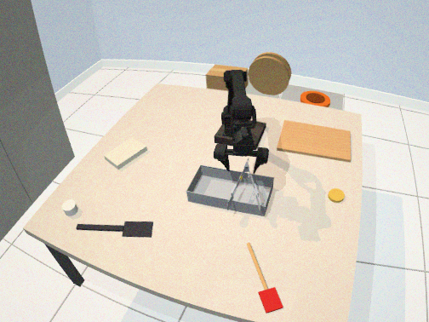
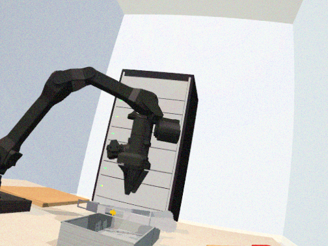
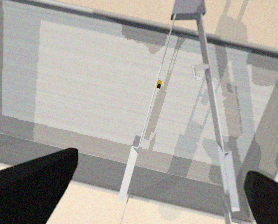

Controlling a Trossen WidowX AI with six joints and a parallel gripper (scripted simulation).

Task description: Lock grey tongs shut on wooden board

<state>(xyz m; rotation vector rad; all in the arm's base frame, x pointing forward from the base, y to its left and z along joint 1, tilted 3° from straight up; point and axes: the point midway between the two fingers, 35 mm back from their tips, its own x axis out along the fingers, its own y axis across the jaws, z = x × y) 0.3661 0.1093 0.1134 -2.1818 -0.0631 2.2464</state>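
Right now the yellow lock piece is 30 mm behind my gripper tip, 10 mm to the right of it and 60 mm below it. Round my gripper tip: red spatula 380 mm ahead, 140 mm to the left, 120 mm below; grey roasting tin 40 mm to the right, 100 mm below; yellow disc 50 mm behind, 390 mm to the left, 120 mm below.
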